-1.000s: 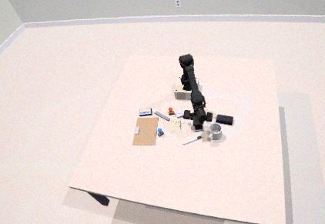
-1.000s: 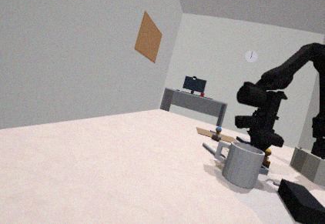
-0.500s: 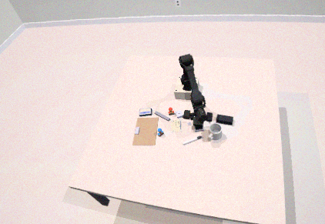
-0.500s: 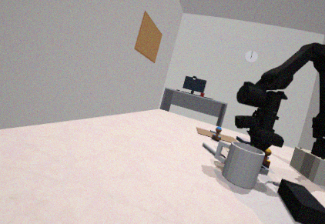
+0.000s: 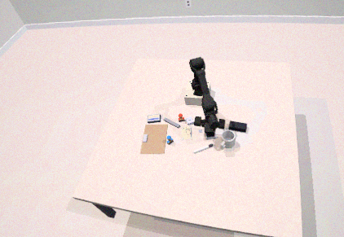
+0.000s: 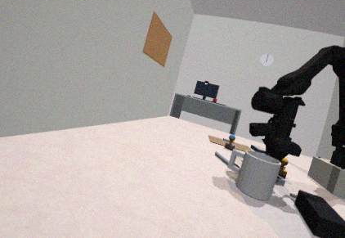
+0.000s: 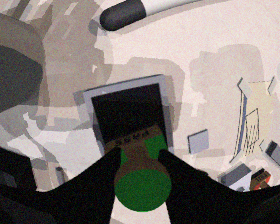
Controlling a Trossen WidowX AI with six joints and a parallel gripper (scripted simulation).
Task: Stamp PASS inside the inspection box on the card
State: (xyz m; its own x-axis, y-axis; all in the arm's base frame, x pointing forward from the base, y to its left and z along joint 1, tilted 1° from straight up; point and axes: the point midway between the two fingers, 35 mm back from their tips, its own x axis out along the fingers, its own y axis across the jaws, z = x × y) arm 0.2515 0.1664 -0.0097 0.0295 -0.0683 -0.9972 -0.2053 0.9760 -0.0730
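Now: gripper tip right at the green stamp. Round my gripper tip: marker pen (110 mm ahead, 30 mm below, 10 mm to the left); then mug (130 mm to the left, 50 mm ahead); then ink pad (30 mm below).
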